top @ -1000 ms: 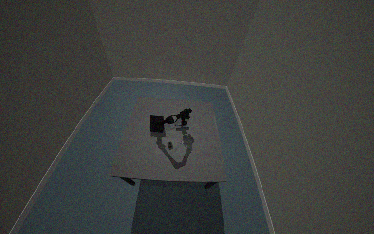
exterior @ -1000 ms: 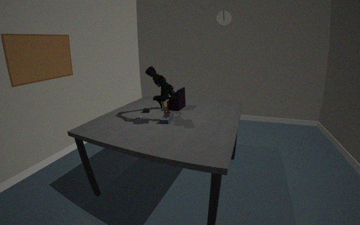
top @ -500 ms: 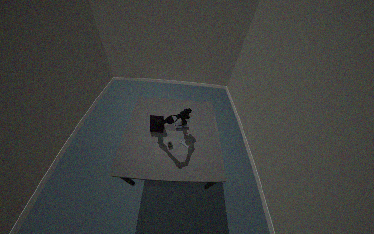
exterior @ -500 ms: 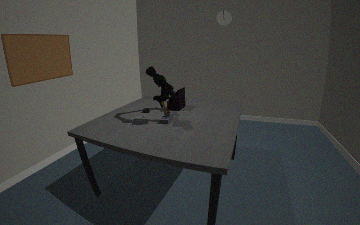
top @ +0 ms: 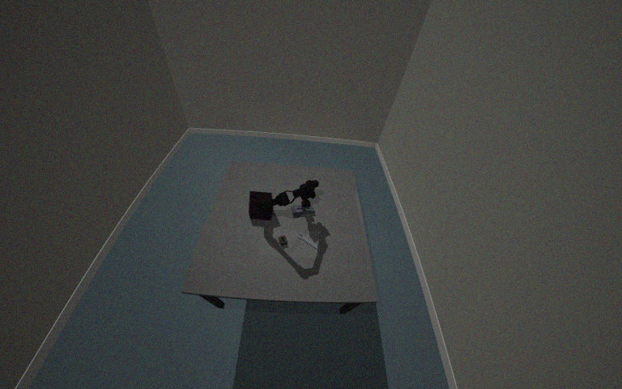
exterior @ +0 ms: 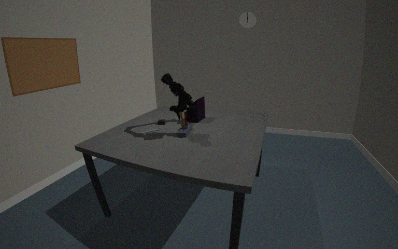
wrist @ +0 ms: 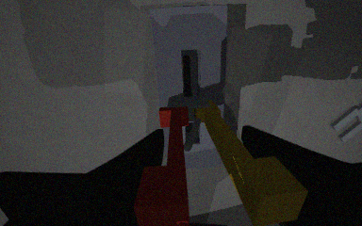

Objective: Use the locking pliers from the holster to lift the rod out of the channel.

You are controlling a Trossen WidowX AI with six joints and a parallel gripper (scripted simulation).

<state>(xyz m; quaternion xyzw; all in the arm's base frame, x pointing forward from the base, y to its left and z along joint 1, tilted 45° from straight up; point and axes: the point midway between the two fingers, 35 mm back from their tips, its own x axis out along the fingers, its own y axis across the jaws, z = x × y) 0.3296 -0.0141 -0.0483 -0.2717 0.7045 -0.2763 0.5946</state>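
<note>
Now: the yellow handle 10 mm to the right of my gripper tip. The rest, counted from my gripper tip: holster block: 180 mm behind, 270 mm to the right, 90 mm below; then channel block: 80 mm below.
</note>
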